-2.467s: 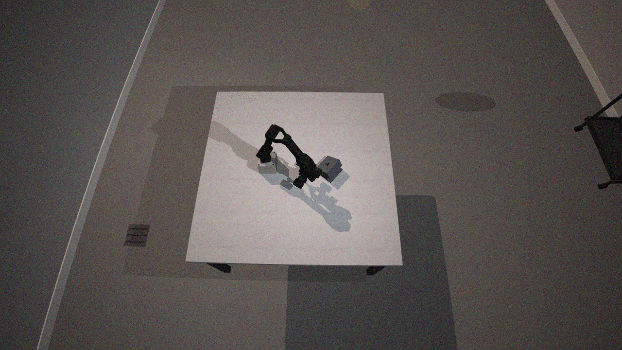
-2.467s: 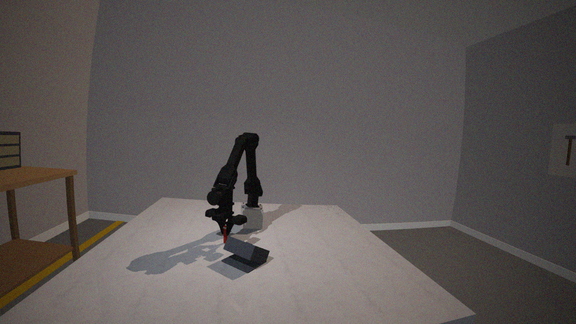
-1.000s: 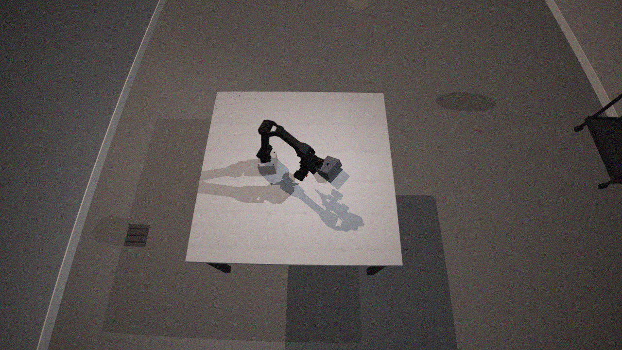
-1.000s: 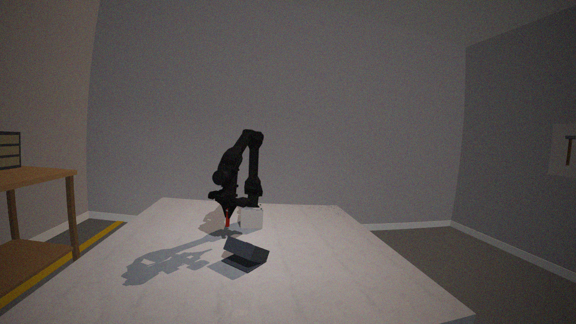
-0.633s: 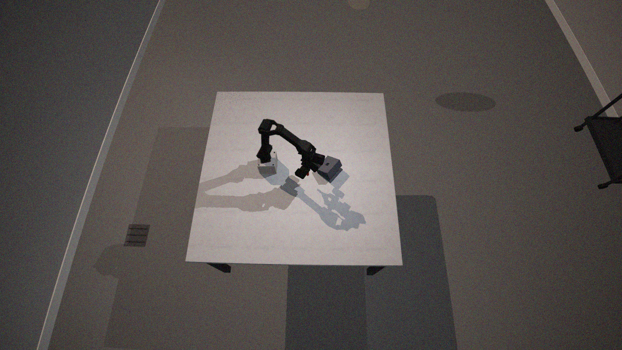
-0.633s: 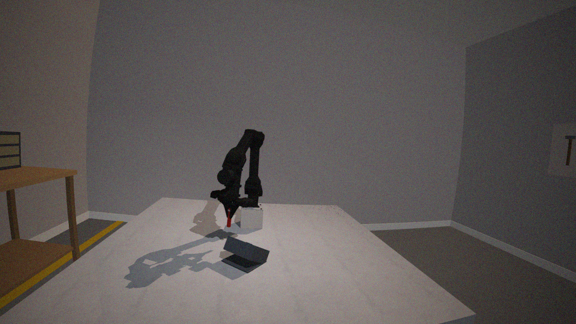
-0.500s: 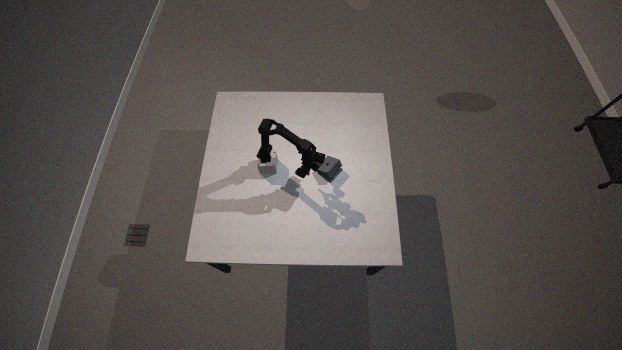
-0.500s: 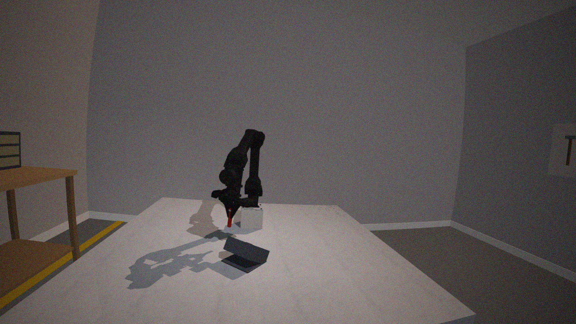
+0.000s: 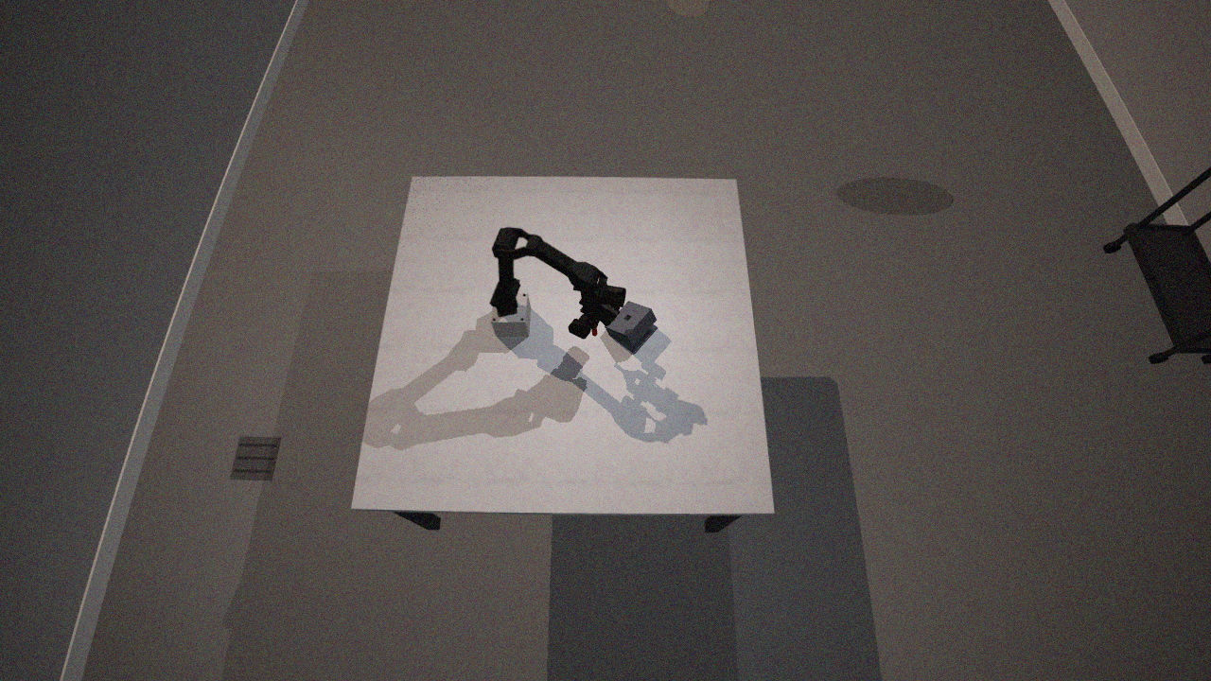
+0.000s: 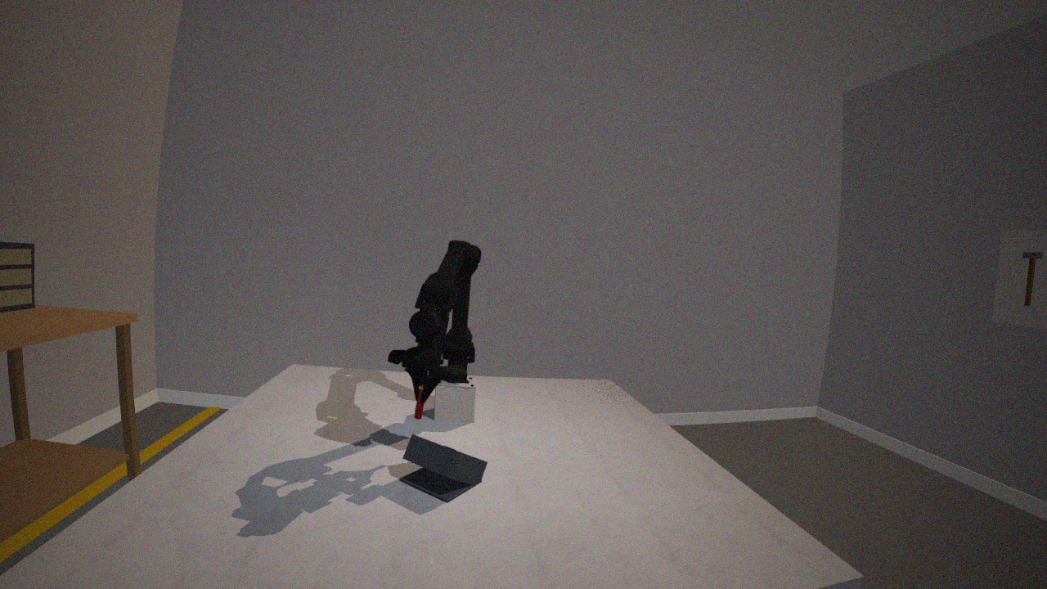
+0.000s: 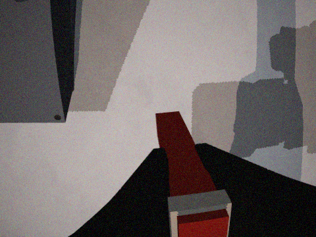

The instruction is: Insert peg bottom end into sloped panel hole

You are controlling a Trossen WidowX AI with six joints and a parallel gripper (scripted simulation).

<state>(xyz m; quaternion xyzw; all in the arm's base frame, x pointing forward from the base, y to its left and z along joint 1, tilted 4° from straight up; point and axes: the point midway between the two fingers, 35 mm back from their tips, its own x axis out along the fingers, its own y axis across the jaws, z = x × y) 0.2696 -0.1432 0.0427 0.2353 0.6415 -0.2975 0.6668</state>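
The panel is 13 cm ahead of my gripper tip, 4 cm to the left of it and 9 cm below it. From my gripper tip the other things lie so: peg 2 cm above.
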